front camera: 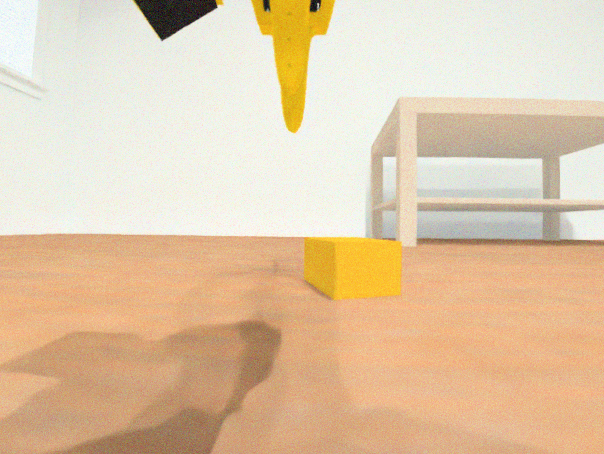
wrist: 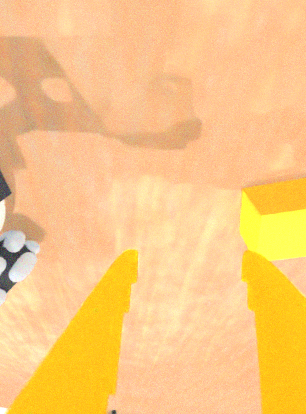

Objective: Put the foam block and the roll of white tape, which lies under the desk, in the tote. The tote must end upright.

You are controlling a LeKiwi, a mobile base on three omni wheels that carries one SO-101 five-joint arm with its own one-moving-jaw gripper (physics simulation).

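Frame: origin at the arm's base, x ahead, y left, z up, level; centimetres.
Where they show: hand, its tool point: (front camera: 290, 85) (wrist: 137, 261).
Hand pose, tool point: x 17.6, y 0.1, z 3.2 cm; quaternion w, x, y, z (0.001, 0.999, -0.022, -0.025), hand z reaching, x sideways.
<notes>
Things, the pixels of their centre, and the offset from my tool point. "spot": a spot on its surface instead.
- yellow box, middle of its body: (front camera: 346, 262) (wrist: 296, 218) dx +14.1, dy -5.5, dz -9.9 cm
- pale wooden table, a spot on its surface: (front camera: 407, 175) spot: dx +68.9, dy -34.6, dz +9.0 cm
The foam block, a yellow box (front camera: 367, 269) (wrist: 282, 235), lies on the floor right of centre in the front view. In the wrist view it shows at the right edge, beyond and to the right of the right jaw's tip, partly cut off. My gripper (wrist: 190, 252) is open and empty, with a wide gap between its two yellow jaws. In the front view one jaw hangs from the top, high above the floor and to the left of the block. The tote and the roll of white tape do not show in these views.
A pale wooden table (front camera: 407, 175) with a lower shelf stands at the back right near the wall. A window (front camera: 17, 40) is at the upper left. In the wrist view, part of my base's wheel (wrist: 17, 262) shows at the left edge. The arm's shadow falls on the wooden floor.
</notes>
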